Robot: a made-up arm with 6 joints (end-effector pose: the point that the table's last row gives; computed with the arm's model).
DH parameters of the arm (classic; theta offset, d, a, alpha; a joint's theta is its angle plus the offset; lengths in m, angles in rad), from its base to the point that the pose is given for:
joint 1: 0 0.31 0 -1.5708
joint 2: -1.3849 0 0.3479 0
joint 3: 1.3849 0 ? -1.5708
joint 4: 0 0.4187 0 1.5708
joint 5: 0 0 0.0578 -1.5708
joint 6: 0 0.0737 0 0
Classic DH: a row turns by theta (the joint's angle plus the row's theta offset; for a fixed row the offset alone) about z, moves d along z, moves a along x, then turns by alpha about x.
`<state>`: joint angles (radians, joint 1 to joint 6).
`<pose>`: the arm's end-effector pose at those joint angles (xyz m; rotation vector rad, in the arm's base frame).
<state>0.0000 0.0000 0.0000 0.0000 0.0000 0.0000</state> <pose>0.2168 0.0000 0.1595 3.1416 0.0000 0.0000</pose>
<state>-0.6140 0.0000 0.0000 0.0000 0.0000 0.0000</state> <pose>0.1772 -0.1249 0.1595 2.9947 -0.9494 0.0000</pose>
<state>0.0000 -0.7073 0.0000 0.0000 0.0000 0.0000</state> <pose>0.2626 0.0000 0.3365 2.9472 0.0000 1.0880</pose>
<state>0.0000 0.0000 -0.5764 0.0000 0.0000 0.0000</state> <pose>0.4605 0.0000 0.3222 3.0120 0.0000 0.8929</pose>
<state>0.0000 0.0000 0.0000 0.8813 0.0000 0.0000</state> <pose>0.1958 -0.0446 0.1595 2.8415 -1.3400 0.0000</pose>
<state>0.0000 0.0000 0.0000 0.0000 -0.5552 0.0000</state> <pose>0.2470 0.0000 0.2010 3.0213 0.0000 0.8609</pose>
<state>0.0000 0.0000 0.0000 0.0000 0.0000 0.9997</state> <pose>0.2168 0.0000 0.1595 2.7572 -1.5057 0.0000</pose>
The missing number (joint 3, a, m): 0.0947
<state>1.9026 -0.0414 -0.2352 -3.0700 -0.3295 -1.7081</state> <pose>-0.0685 0.1817 0.2069 3.0250 0.6144 -0.0249</pose>
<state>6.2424 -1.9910 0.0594 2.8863 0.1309 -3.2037</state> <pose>0.1110 -0.0166 0.4509 1.4669 0.2437 2.4358</pose>
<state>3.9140 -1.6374 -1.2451 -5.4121 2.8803 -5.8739</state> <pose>0.2531 0.1666 0.7136 -1.7097 2.4770 -0.2746</pose>
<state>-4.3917 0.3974 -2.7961 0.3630 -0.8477 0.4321</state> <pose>-0.0770 0.3373 1.0359 -0.0966 0.2651 -0.5584</pose>
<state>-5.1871 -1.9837 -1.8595 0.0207 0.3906 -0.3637</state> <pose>-0.3465 -0.6754 0.5429 0.3065 0.2556 -2.3674</pose>
